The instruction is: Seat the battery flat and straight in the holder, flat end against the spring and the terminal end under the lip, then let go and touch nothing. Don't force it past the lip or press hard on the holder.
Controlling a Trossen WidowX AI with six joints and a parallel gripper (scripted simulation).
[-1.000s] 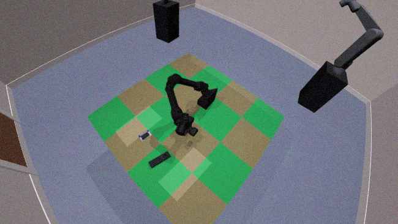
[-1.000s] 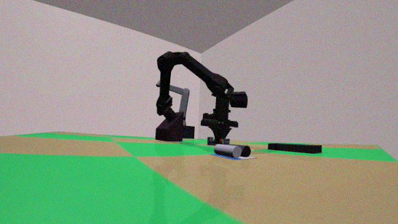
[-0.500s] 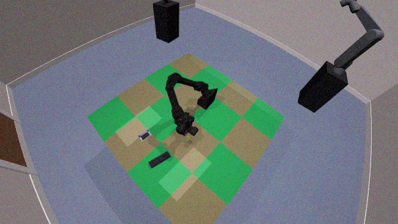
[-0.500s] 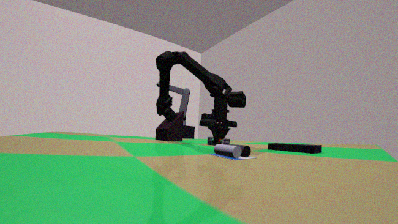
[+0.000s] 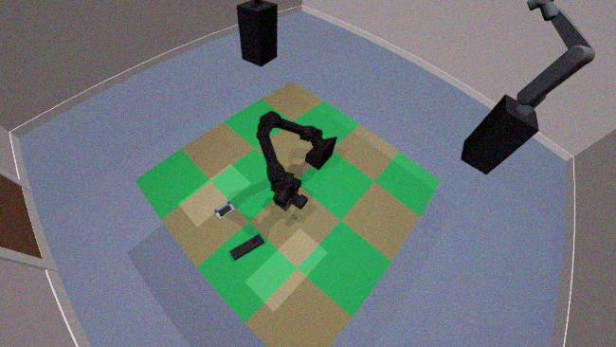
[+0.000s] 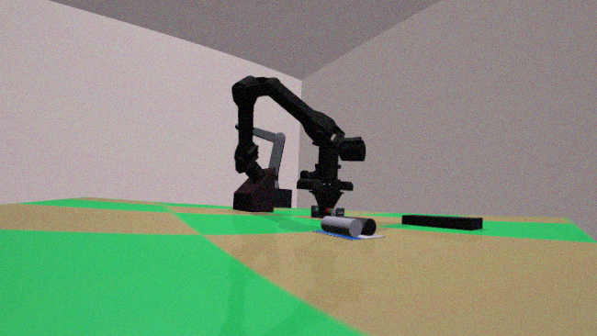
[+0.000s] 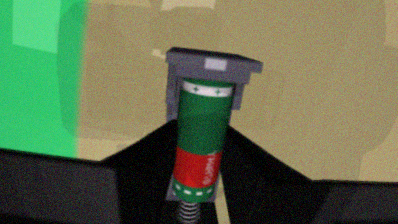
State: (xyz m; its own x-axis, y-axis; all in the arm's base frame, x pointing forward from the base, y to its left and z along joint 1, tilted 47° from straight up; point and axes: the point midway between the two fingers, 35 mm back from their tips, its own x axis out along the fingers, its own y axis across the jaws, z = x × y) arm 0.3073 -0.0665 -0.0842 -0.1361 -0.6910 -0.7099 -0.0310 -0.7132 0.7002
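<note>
My gripper tip is now 10 mm below the battery.
</note>
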